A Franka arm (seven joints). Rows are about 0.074 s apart.
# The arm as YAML. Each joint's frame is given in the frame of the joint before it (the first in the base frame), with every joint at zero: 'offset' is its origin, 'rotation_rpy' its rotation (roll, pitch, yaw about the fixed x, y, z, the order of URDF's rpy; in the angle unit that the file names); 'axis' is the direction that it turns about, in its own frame. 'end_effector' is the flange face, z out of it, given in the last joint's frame.
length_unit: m
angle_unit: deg
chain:
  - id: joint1
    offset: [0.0, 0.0, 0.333]
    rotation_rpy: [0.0, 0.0, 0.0]
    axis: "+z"
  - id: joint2
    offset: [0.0, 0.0, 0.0]
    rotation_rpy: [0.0, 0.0, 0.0]
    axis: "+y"
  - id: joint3
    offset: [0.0, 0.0, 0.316]
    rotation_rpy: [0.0, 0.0, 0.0]
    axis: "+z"
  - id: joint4
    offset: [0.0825, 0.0, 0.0]
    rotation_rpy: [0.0, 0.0, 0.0]
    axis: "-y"
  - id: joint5
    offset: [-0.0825, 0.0, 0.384]
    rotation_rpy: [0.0, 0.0, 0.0]
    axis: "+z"
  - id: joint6
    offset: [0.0, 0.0, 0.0]
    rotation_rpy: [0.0, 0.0, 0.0]
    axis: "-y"
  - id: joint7
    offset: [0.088, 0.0, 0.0]
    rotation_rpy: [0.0, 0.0, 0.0]
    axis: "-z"
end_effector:
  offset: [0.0, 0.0, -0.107]
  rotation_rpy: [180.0, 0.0, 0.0]
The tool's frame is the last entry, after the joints.
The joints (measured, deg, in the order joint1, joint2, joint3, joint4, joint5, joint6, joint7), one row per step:
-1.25, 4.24, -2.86, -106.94, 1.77, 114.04, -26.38
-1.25, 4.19, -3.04, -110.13, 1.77, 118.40, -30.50
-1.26, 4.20, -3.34, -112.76, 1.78, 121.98, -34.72
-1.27, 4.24, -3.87, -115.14, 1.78, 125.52, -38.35
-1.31, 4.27, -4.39, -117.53, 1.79, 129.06, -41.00
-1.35, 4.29, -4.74, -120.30, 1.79, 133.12, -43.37
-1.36, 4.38, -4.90, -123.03, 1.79, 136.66, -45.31
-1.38, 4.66, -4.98, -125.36, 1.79, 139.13, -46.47
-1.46, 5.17, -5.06, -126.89, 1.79, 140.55, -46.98
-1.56, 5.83, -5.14, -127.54, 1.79, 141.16, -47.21
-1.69, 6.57, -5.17, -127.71, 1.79, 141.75, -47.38
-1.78, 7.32, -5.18, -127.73, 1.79, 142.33, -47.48
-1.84, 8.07, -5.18, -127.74, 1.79, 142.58, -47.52
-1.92, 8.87, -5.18, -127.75, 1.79, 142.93, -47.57
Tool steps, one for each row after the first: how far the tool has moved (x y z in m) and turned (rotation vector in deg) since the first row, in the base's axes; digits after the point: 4 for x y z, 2 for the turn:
-0.0022, -0.0020, -0.0191, -0.41, -1.29, 3.81
-0.0050, -0.0052, -0.0351, -0.88, -2.29, 7.61
-0.0079, -0.0107, -0.0492, -1.44, -3.43, 10.59
-0.0117, -0.0163, -0.0630, -1.99, -4.54, 12.57
-0.0168, -0.0200, -0.0786, -2.61, -5.77, 14.43
-0.0231, -0.0214, -0.0951, -3.08, -6.45, 16.10
-0.0299, -0.0219, -0.1119, -3.25, -6.30, 17.11
-0.0351, -0.0230, -0.1262, -3.23, -5.67, 17.44
-0.0375, -0.0245, -0.1364, -3.15, -4.97, 17.49
-0.0375, -0.0261, -0.1438, -3.17, -4.64, 17.50
-0.0368, -0.0272, -0.1501, -3.21, -4.44, 17.50
-0.0367, -0.0279, -0.1569, -3.15, -3.92, 17.49
-0.0364, -0.0287, -0.1641, -3.11, -3.46, 17.47

